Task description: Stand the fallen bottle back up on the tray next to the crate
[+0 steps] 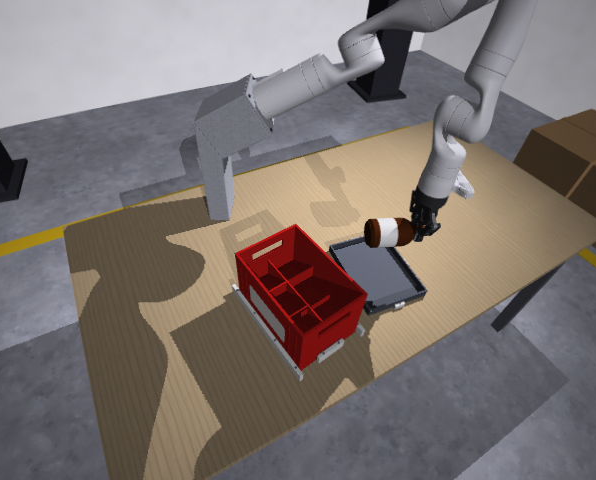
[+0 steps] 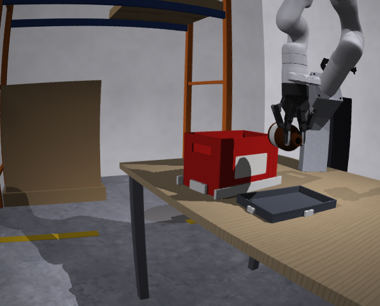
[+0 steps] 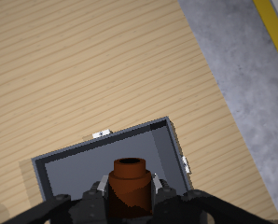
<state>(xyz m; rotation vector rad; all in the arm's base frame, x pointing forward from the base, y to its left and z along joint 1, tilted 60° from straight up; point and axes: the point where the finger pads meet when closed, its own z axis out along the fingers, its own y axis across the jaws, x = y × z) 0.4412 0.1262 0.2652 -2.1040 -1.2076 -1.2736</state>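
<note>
Right now the brown bottle is 5 cm to the right of my hand and 1 cm behind it. Also, from my hand: dark grey tray: 19 cm below, 5 cm to the right, 4 cm behind; red crate: 33 cm to the right, 12 cm below, 2 cm ahead.
</note>
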